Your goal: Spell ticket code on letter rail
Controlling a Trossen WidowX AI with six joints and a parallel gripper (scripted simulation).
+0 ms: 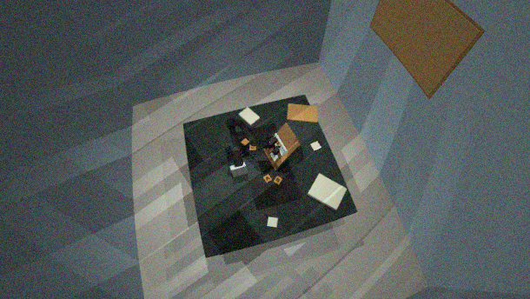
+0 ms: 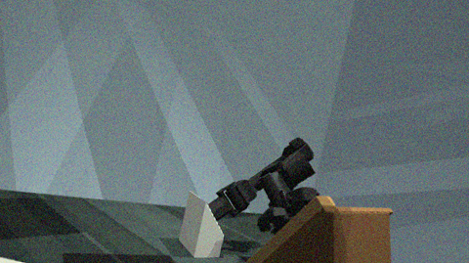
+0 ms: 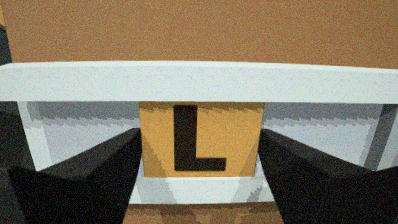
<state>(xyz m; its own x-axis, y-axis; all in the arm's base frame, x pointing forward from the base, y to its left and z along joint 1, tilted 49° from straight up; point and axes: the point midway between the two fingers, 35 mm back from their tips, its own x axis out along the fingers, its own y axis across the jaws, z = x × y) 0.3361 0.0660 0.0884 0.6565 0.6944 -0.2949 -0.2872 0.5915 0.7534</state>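
Now: gripper tip 9 cm above the white ticket, 6 cm to the left of it and 4 cm past it. Round my gripper tip: flat orange panel (38 cm to the left, 32 cm ahead, 15 cm below); orange letter tile (right at my gripper tip); yellow letter tile (23 cm to the right, 15 cm below, 14 cm behind).
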